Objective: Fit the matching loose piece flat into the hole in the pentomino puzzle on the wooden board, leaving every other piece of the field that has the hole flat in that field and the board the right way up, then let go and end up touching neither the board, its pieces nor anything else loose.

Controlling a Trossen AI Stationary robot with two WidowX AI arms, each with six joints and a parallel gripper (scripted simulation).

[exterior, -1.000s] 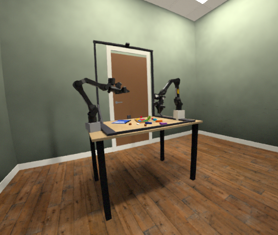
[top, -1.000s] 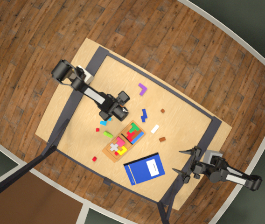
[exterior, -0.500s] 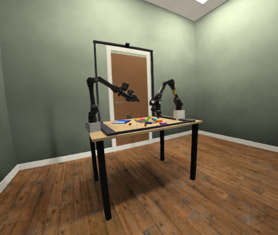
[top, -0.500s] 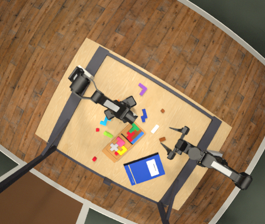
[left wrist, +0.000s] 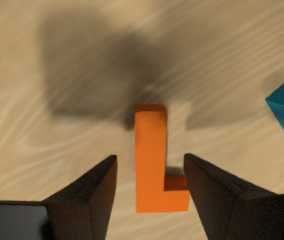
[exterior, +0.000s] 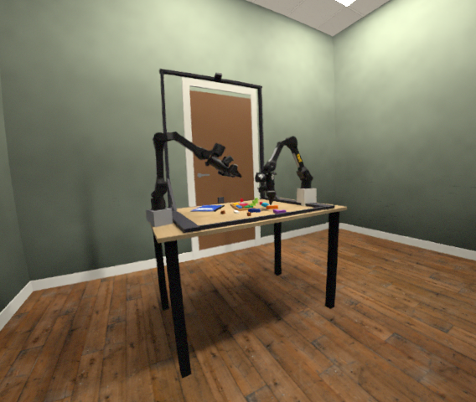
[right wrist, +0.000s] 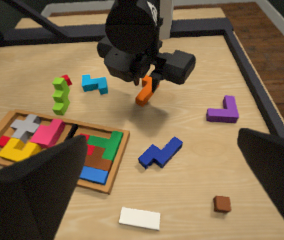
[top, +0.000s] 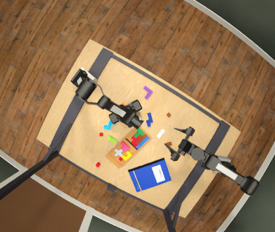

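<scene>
My left gripper is now 50 mm above the orange piece and 10 mm to the right of it. Round my left hand: cyan piece (130 mm behind, 50 mm below, 40 mm to the left); dark blue piece (150 mm to the right, 50 mm below, 30 mm ahead); purple L piece (160 mm ahead, 50 mm to the right, 50 mm below).
</scene>
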